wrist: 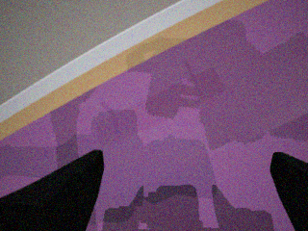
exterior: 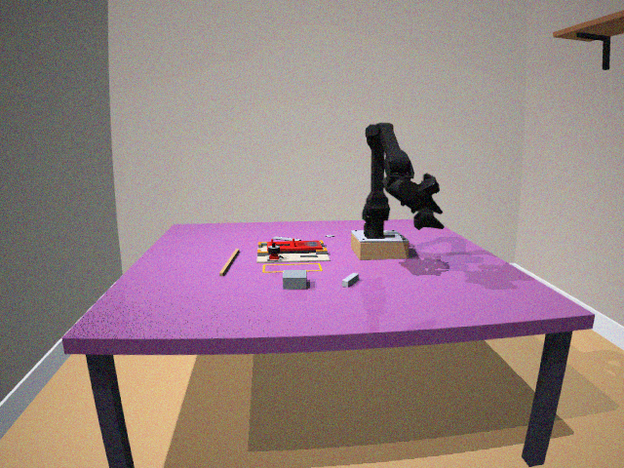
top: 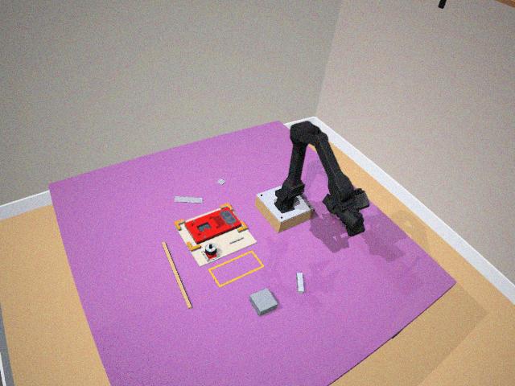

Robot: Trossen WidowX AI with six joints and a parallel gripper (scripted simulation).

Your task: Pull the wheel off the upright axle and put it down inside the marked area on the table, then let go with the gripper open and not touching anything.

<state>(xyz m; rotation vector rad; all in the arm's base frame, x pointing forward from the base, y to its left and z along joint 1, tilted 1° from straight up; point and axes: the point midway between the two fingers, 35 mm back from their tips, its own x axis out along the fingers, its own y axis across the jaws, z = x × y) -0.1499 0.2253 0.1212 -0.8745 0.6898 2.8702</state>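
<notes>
Right now the grey axle mount is 530 mm ahead of my gripper tip, 160 mm to the right of it and 130 mm below it. The rest, counted from my gripper tip: wooden stick (680 mm ahead, 130 mm to the right, 160 mm below).
</notes>
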